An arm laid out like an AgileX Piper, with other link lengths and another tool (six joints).
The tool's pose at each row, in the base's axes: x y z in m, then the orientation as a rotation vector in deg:
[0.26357 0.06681 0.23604 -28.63 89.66 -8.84]
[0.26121 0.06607 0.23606 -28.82 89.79 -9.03]
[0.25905 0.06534 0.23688 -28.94 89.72 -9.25]
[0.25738 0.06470 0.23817 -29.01 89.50 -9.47]
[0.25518 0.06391 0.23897 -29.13 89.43 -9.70]
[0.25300 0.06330 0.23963 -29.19 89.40 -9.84]
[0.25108 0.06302 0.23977 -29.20 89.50 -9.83]
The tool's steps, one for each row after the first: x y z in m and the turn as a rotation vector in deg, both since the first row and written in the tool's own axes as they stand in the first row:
[0.00023 -0.00016 -0.00246 -0.03 0.18 -0.21]
[-0.00027 -0.00067 -0.00477 0.04 0.17 -0.43]
[-0.00122 -0.00139 -0.00663 0.17 0.01 -0.65]
[-0.00168 -0.00193 -0.00899 0.24 0.01 -0.88]
[-0.00208 -0.00227 -0.01129 0.29 0.02 -1.00]
[-0.00213 -0.00216 -0.01323 0.26 0.11 -0.99]

